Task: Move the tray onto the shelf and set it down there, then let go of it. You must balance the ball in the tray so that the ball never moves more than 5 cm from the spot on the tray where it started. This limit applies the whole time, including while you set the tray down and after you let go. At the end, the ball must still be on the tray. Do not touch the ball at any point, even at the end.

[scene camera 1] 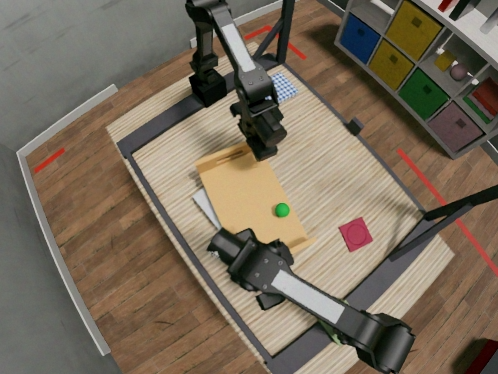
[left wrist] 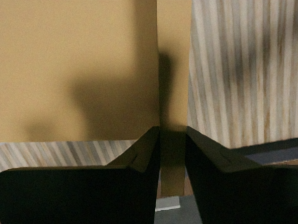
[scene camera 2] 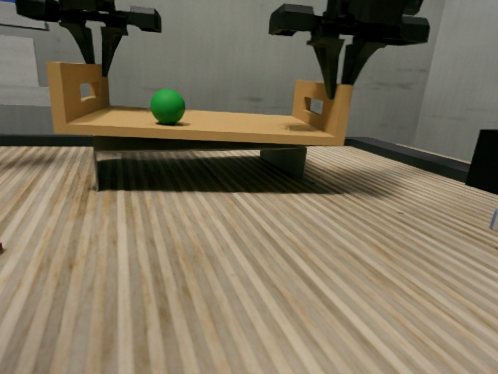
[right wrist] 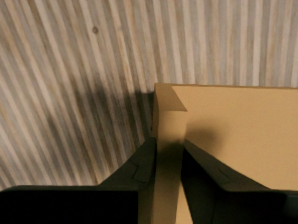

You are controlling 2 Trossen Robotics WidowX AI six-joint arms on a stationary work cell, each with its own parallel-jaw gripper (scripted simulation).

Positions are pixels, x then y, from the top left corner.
Labels:
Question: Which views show the tan tray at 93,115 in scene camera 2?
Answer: Scene camera 1, the left wrist view, scene camera 2 and the right wrist view: all of them.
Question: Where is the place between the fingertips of my left gripper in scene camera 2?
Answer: At 98,76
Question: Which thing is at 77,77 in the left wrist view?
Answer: A tan tray.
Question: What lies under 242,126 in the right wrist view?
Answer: A tan tray.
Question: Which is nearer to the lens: the green ball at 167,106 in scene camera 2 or the tan tray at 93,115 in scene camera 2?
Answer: The green ball.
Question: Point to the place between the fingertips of my right gripper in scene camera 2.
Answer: At 336,99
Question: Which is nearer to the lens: the green ball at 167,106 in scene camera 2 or the low grey shelf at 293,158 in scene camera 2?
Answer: The green ball.

